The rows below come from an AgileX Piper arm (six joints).
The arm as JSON. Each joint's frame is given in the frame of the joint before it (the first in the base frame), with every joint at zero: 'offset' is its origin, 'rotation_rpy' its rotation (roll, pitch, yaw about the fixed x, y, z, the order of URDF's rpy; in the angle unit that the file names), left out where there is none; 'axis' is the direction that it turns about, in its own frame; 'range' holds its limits. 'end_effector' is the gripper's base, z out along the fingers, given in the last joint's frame.
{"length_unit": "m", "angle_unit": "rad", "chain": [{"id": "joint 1", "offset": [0.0, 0.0, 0.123], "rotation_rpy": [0.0, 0.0, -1.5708], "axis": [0.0, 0.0, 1.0], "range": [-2.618, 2.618]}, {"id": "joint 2", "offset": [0.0, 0.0, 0.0], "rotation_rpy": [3.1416, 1.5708, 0.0], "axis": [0.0, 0.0, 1.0], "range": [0.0, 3.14]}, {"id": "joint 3", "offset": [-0.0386, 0.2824, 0.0], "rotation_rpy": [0.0, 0.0, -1.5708], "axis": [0.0, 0.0, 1.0], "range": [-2.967, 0.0]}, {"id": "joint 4", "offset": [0.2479, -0.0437, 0.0], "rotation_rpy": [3.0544, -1.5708, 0.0], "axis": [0.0, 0.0, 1.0], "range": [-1.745, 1.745]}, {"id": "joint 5", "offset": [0.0, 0.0, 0.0], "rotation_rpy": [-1.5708, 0.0, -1.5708], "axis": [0.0, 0.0, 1.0], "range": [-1.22, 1.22]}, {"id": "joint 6", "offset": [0.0, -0.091, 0.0], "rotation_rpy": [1.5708, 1.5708, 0.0], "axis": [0.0, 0.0, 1.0], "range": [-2.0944, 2.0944]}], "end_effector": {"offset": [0.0, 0.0, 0.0], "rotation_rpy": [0.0, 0.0, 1.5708]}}
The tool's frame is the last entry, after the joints.
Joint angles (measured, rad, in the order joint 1, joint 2, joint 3, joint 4, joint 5, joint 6), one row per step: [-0.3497, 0.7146, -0.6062, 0.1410, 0.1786, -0.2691]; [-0.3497, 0.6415, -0.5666, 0.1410, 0.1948, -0.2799]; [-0.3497, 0.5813, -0.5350, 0.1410, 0.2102, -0.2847]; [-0.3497, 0.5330, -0.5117, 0.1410, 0.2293, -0.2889]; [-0.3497, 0.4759, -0.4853, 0.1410, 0.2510, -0.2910]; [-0.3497, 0.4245, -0.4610, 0.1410, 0.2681, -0.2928]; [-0.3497, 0.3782, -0.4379, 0.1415, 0.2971, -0.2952]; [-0.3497, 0.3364, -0.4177, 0.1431, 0.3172, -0.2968]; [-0.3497, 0.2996, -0.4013, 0.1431, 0.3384, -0.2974]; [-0.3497, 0.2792, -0.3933, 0.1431, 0.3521, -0.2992]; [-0.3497, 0.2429, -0.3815, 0.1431, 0.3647, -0.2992]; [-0.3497, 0.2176, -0.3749, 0.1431, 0.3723, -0.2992]
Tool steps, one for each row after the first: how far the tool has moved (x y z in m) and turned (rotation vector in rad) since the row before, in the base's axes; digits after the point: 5 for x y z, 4 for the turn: [-0.01454, 0.00552, -0.00434, -0.0160, -0.0130, 0.0043]; [-0.01146, 0.00439, -0.00424, -0.0091, -0.0110, 0.0030]; [-0.00893, 0.00351, -0.00381, -0.0062, -0.0044, 0.0034]; [-0.01014, 0.00399, -0.00460, -0.0054, -0.0079, 0.0034]; [-0.00868, 0.00339, -0.00460, -0.0054, -0.0089, 0.0027]; [-0.00751, 0.00313, -0.00614, -0.0004, 0.0059, 0.0045]; [-0.00643, 0.00265, -0.00506, -0.0010, -0.0015, 0.0033]; [-0.00552, 0.00229, -0.00453, -0.0009, 0.0009, 0.0031]; [-0.00304, 0.00129, -0.00240, -0.0017, 0.0017, 0.0022]; [-0.00528, 0.00209, -0.00257, -0.0045, -0.0112, 0.0018]; [-0.00368, 0.00144, -0.00126, -0.0041, -0.0104, 0.0011]
